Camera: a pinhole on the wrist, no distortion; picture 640 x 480 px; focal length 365.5 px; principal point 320.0 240.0 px. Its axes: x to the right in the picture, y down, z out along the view. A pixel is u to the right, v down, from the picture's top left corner.
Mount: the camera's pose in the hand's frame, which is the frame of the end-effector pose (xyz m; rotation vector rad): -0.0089 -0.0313 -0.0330 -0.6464 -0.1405 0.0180
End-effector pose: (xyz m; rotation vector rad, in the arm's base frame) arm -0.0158 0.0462 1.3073 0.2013 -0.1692 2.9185
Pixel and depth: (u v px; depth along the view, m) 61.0 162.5 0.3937
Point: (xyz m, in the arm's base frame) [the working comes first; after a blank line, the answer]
In the camera's frame: -0.2790 -0.0835 0.3937

0.3243 -0.1774 1.5334
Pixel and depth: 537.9 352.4 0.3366
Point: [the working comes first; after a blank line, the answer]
In the camera's frame: 0.2007 0.1035 0.3366

-0.1914 -0.2068 1.4949
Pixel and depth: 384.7 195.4 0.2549
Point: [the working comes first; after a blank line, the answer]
In the camera's frame: 0.0451 -0.0311 0.2549

-0.0139 -0.0748 1.4869
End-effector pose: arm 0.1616 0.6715 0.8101 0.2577 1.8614 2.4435
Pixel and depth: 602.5 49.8 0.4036
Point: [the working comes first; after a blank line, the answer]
In the camera's frame: 0.3119 -0.2100 0.4036

0.0050 1.1192 1.0086
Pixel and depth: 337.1 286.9 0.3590
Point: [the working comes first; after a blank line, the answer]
In the camera's frame: 0.0168 0.0461 0.3590

0.2506 0.8197 1.0771
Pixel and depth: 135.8 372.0 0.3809
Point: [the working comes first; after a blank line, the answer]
In the camera's frame: -0.1920 0.1376 0.3809

0.4478 0.7085 1.1113
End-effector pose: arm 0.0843 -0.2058 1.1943 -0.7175 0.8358 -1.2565
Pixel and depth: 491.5 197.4 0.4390
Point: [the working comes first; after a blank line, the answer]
In the camera's frame: 0.2060 -0.0512 0.4390

0.5176 -0.2971 1.1973
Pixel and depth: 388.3 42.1 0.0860
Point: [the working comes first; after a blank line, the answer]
In the camera's frame: 0.0161 -0.0466 0.0860

0.1308 -0.2019 1.2425
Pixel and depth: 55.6 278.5 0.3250
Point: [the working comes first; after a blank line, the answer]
In the camera's frame: -0.2351 0.0342 0.3250

0.2933 0.1081 1.1771
